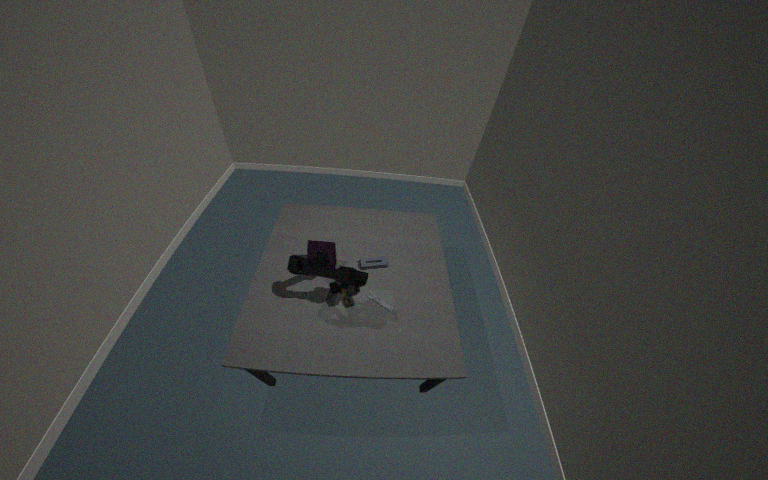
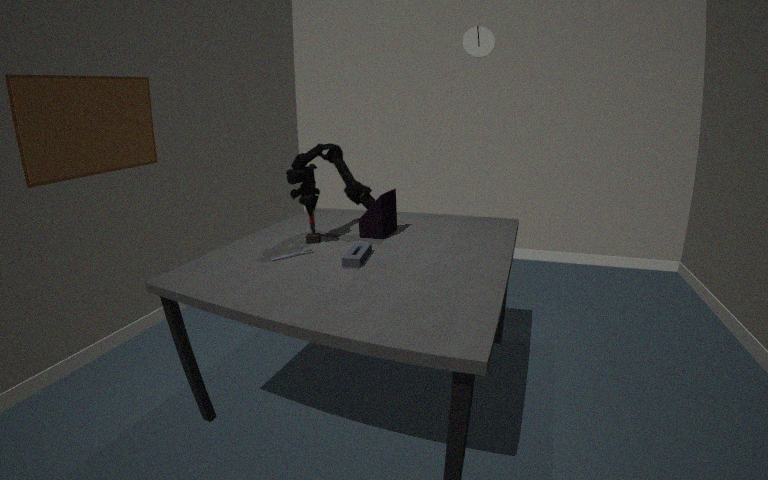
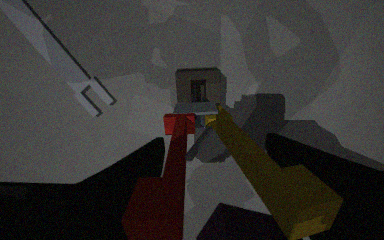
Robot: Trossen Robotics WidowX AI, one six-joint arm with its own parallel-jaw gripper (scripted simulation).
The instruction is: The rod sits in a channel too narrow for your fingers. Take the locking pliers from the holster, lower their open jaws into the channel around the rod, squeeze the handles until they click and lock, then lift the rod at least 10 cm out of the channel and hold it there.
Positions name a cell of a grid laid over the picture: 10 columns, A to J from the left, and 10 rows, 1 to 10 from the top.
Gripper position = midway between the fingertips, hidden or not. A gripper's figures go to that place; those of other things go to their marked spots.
My gripper (image 3: F6) is 0.11 m from the lens. A holster block (image 3: F4): 0.22 m from the lens.
